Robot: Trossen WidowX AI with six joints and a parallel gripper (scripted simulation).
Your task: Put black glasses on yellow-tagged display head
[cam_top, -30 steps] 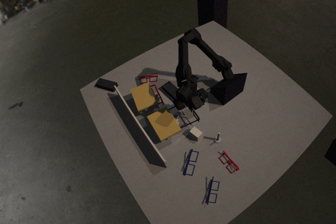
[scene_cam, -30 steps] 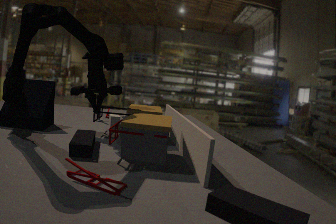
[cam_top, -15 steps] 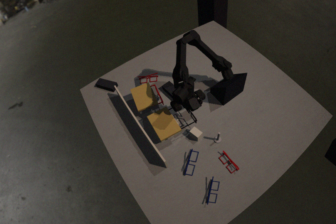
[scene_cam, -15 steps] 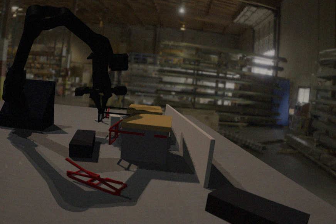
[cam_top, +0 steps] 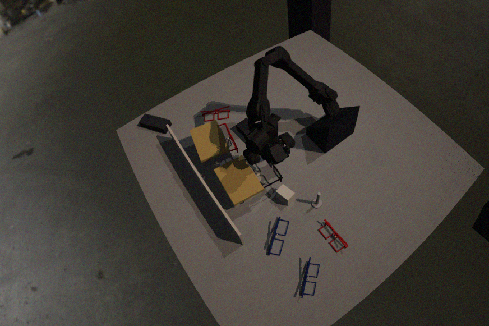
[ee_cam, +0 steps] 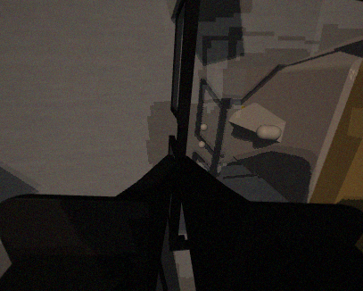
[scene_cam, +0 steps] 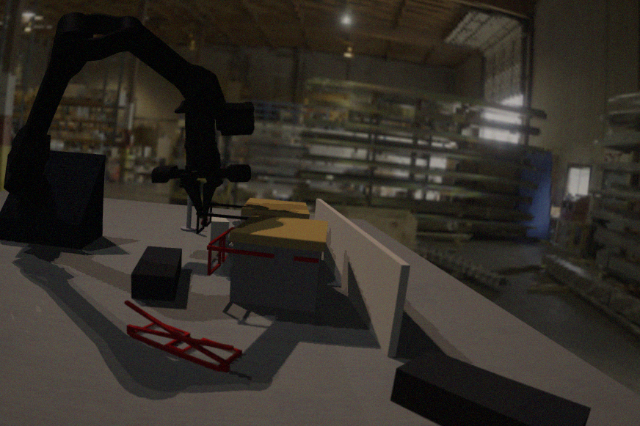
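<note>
Right now the display head is 110 mm ahead of my gripper tip and 20 mm below it. The rest, counted from my gripper tip: grey post stand 230 mm to the left, 50 mm below, 30 mm behind; white block 120 mm to the left, 50 mm below, 40 mm ahead; white board 240 mm ahead, 140 mm to the right, 20 mm below.
</note>
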